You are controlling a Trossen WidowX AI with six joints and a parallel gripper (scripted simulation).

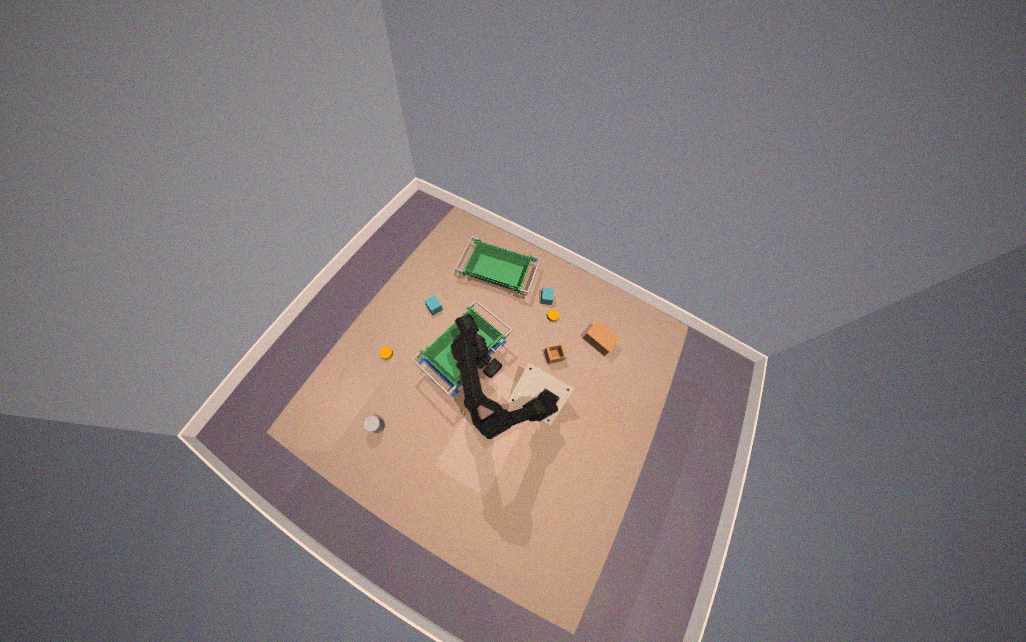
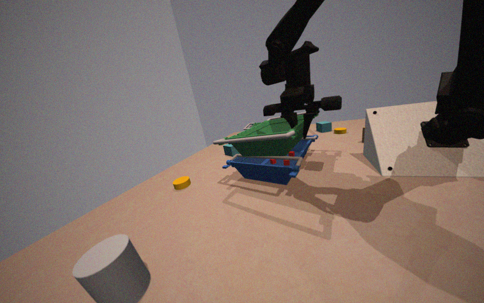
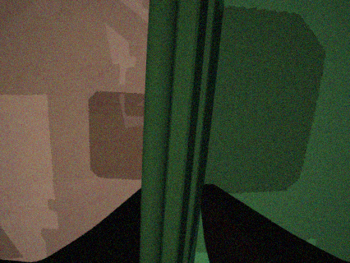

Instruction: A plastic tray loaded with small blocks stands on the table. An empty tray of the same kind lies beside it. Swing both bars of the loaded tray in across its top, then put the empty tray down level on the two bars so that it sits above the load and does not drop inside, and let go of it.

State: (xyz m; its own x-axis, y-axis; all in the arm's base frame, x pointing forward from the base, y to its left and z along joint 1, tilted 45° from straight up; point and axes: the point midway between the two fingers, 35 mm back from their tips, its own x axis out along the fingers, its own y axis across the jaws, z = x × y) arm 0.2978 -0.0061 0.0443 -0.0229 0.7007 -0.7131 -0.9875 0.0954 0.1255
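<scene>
My gripper tip is now 70 mm short of the green tray, 10 mm to the left of it and 30 mm below it. From my gripper tip the other things lie so: grey cylinder: 180 mm ahead, 400 mm to the left, 50 mm below; then small brown box: 230 mm behind, 210 mm to the right, 70 mm below.
</scene>
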